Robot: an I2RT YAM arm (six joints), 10 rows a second.
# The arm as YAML. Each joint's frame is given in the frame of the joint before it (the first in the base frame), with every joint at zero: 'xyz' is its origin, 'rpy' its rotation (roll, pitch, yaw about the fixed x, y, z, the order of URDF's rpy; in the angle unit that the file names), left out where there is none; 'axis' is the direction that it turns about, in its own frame. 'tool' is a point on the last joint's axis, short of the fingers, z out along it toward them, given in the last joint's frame.
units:
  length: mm
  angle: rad
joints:
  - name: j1
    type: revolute
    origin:
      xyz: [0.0, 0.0, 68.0]
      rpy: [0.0, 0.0, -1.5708]
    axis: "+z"
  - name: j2
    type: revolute
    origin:
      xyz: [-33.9, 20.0, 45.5]
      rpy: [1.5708, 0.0, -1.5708]
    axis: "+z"
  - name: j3
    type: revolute
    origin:
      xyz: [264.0, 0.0, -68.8]
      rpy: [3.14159, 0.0, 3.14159]
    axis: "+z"
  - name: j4
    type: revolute
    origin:
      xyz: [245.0, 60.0, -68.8]
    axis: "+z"
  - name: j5
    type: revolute
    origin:
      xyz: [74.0, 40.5, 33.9]
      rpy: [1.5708, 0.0, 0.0]
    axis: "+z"
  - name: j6
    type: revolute
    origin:
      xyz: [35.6, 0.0, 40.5]
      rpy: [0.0, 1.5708, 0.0]
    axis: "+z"
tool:
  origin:
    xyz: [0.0, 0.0, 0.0]
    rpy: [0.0, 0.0, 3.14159]
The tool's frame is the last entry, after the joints.
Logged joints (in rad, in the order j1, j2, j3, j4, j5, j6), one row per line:
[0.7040 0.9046 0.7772 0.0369 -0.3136 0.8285]
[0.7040 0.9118 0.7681 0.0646 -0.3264 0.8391]
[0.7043 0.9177 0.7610 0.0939 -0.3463 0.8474]
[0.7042 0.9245 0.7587 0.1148 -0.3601 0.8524]
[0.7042 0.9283 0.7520 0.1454 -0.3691 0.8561]
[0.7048 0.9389 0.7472 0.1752 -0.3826 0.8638]
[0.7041 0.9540 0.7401 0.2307 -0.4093 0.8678]
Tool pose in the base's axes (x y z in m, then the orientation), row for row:
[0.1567 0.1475 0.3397 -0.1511 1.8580 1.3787]
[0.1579 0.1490 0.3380 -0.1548 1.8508 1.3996]
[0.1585 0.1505 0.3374 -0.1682 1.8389 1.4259]
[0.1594 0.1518 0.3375 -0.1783 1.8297 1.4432]
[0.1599 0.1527 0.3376 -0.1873 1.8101 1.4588]
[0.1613 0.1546 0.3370 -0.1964 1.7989 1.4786]
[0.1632 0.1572 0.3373 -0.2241 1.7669 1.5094]
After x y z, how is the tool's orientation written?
As a rotation vector, in radians.
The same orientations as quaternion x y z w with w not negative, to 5 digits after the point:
[-0.05973 0.73446 0.54499 0.39999]
[-0.06110 0.73052 0.55243 0.39678]
[-0.06628 0.72466 0.56191 0.39336]
[-0.07020 0.72039 0.56822 0.39145]
[-0.07382 0.71342 0.57496 0.39369]
[-0.07733 0.70832 0.58220 0.39160]
[-0.08828 0.69605 0.59461 0.39263]

